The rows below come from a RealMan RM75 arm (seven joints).
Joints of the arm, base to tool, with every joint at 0 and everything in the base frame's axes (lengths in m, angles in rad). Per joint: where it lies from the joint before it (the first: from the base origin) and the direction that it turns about. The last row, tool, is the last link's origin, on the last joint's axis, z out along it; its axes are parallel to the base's.
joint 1: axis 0 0 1 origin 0 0 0.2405
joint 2: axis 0 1 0 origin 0 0 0
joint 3: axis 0 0 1 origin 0 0 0.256
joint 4: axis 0 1 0 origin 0 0 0
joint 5: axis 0 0 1 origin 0 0 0.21
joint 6: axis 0 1 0 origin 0 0 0
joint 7: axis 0 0 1 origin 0 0 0.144
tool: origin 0 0 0
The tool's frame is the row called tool.
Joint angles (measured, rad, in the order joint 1, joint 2, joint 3, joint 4, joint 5, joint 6, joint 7), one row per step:
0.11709, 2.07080, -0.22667, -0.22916, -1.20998, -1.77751, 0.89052
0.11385, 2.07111, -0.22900, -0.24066, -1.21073, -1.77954, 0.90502
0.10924, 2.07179, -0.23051, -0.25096, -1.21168, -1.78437, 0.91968
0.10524, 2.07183, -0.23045, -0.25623, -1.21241, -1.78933, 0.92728
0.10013, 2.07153, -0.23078, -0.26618, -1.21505, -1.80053, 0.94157
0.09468, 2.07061, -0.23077, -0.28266, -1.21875, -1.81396, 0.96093
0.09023, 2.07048, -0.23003, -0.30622, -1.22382, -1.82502, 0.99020
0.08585, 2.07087, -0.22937, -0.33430, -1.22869, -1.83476, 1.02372
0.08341, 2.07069, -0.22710, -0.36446, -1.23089, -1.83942, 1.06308
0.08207, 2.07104, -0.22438, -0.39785, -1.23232, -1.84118, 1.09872
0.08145, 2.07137, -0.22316, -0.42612, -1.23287, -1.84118, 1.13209
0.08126, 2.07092, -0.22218, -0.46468, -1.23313, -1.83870, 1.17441
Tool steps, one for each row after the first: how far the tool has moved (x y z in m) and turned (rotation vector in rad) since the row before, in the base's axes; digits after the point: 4 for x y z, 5 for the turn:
0.0000, -0.0008, 0.0016, -0.00431, 0.00218, 0.00518
-0.0001, -0.0015, 0.0014, -0.00349, 0.00358, 0.00591
0.0000, -0.0016, 0.0010, -0.00069, 0.00138, 0.00344
-0.0007, -0.0021, 0.0018, -0.00256, 0.00171, 0.01121
-0.0009, -0.0021, 0.0032, -0.00348, -0.00095, 0.01535
-0.0011, -0.0015, 0.0039, -0.00762, 0.00208, 0.01716
-0.0012, -0.0013, 0.0044, -0.00938, 0.00211, 0.01733
-0.0008, -0.0004, 0.0054, -0.00896, 0.00571, 0.01418
-0.0008, 0.0002, 0.0058, -0.00686, 0.00006, 0.01178
-0.0008, 0.0005, 0.0048, -0.00798, 0.00303, 0.00972
-0.0011, 0.0010, 0.0069, -0.01024, 0.00059, 0.01088

